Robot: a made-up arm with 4 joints. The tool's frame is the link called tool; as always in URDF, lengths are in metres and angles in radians. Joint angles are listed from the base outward.
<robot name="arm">
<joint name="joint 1" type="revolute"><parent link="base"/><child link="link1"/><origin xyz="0 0 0.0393"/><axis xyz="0 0 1"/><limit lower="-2.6" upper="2.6"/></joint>
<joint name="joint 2" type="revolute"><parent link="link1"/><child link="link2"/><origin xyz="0.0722 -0.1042 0.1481"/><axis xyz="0 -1 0"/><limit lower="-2.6" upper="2.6"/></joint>
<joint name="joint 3" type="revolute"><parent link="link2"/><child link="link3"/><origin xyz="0.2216 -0.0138 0.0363"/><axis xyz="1 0 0"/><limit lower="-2.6" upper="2.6"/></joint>
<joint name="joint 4" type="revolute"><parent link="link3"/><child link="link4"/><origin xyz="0.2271 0.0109 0.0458"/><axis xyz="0 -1 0"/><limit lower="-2.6" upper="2.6"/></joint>
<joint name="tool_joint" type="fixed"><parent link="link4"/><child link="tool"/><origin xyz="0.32 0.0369 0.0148"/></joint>
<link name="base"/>
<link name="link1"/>
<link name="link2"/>
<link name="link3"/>
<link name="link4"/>
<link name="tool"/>
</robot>
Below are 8 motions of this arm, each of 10 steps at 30 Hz.
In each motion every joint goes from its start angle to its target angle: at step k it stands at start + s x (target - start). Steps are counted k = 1, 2, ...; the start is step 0. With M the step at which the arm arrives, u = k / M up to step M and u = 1 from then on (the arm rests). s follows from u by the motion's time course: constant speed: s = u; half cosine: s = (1 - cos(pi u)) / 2; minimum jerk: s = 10 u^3 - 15 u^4 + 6 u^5.
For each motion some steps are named. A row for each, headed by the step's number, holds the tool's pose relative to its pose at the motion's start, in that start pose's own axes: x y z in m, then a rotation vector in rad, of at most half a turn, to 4 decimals.
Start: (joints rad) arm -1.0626 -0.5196 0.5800 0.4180
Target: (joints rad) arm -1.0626 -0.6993 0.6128 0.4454
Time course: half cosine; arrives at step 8
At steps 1, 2, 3, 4, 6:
1: -0.0003 -0.0030 -0.0041 -0.0004 0.0047 -0.0039
2: -0.0015 -0.0115 -0.0156 -0.0015 0.0180 -0.0152
3: -0.0037 -0.0244 -0.0328 -0.0033 0.0378 -0.0321
4: -0.0070 -0.0397 -0.0528 -0.0056 0.0611 -0.0522
6: -0.0153 -0.0682 -0.0893 -0.0104 0.1037 -0.0897

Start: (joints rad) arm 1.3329 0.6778 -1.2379 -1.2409
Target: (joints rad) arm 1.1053 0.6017 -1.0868 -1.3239
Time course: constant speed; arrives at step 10
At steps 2, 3, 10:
2: 0.0168 -0.0022 -0.0258 -0.0014 0.0553 0.0025
3: 0.0248 -0.0035 -0.0390 -0.0016 0.0832 0.0038
10: 0.0714 -0.0162 -0.1361 0.0071 0.2806 0.0133

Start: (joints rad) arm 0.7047 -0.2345 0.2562 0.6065
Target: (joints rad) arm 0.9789 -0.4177 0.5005 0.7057
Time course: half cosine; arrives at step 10
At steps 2, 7, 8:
2: -0.0024 0.0123 -0.0144 0.0253 0.0141 0.0065
7: -0.0340 0.0995 -0.1184 0.1884 0.1293 0.0392
8: -0.0413 0.1127 -0.1345 0.2103 0.1492 0.0421

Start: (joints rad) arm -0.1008 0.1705 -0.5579 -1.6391
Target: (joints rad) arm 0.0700 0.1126 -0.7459 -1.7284
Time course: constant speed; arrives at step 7
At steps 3, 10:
3: -0.0069 0.0182 -0.0020 -0.0674 0.0180 -0.0752
10: -0.0195 0.0402 -0.0043 -0.1502 0.0321 -0.1815

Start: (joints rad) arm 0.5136 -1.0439 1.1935 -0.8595
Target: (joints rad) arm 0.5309 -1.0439 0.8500 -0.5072
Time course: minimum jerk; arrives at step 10
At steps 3, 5, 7, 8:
3: 0.0013 -0.0095 0.0160 -0.0398 -0.0561 -0.0428
5: -0.0004 -0.0243 0.0495 -0.1300 -0.1718 -0.1237
7: -0.0069 -0.0317 0.0826 -0.2303 -0.2863 -0.1939
8: -0.0097 -0.0323 0.0926 -0.2635 -0.3217 -0.2136

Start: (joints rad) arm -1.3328 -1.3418 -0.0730 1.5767
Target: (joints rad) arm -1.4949 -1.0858 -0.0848 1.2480
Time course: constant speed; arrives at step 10
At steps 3, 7, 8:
3: 0.0295 -0.0296 0.0007 -0.0166 0.0230 -0.0441
7: 0.0649 -0.0737 0.0062 -0.0381 0.0541 -0.1043
8: 0.0730 -0.0855 0.0084 -0.0433 0.0620 -0.1196

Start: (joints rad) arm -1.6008 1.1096 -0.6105 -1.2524
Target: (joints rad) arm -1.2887 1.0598 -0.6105 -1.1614
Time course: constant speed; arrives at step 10
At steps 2, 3, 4, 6, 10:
2: -0.0032 0.0361 0.0107 -0.0092 -0.0261 0.0620
3: -0.0057 0.0541 0.0160 -0.0136 -0.0393 0.0931
4: -0.0090 0.0722 0.0212 -0.0179 -0.0525 0.1241
6: -0.0174 0.1081 0.0314 -0.0258 -0.0792 0.1863
10: -0.0422 0.1788 0.0507 -0.0399 -0.1334 0.3107

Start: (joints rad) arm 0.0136 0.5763 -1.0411 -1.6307
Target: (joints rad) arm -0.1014 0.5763 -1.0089 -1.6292
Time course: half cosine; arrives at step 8
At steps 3, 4, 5, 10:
3: 0.0127 -0.0122 -0.0092 0.0157 0.0251 -0.0085
4: 0.0203 -0.0198 -0.0151 0.0256 0.0407 -0.0137
5: 0.0277 -0.0275 -0.0212 0.0355 0.0561 -0.0190
10: 0.0394 -0.0398 -0.0314 0.0518 0.0809 -0.0275

